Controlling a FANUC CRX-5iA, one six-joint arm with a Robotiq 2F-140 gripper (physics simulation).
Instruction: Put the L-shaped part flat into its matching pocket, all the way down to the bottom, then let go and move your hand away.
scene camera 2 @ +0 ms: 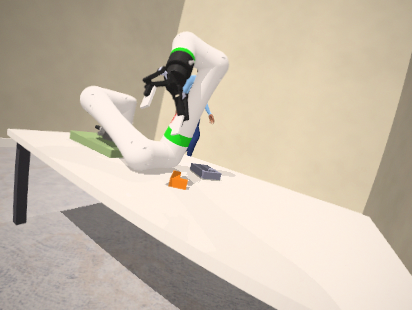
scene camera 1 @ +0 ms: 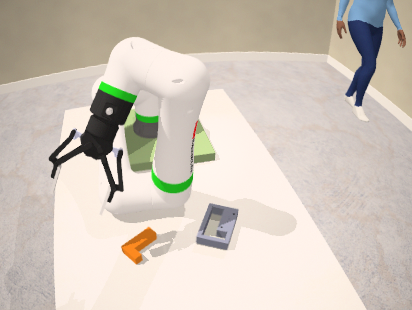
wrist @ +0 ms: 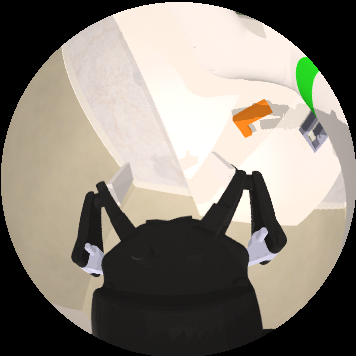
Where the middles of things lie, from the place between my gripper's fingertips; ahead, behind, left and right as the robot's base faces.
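As for the grey pocket block (scene camera 1: 216, 229), it is 38 cm to the left of my hand and 2 cm behind it. The block also sits 19 cm below my hand.
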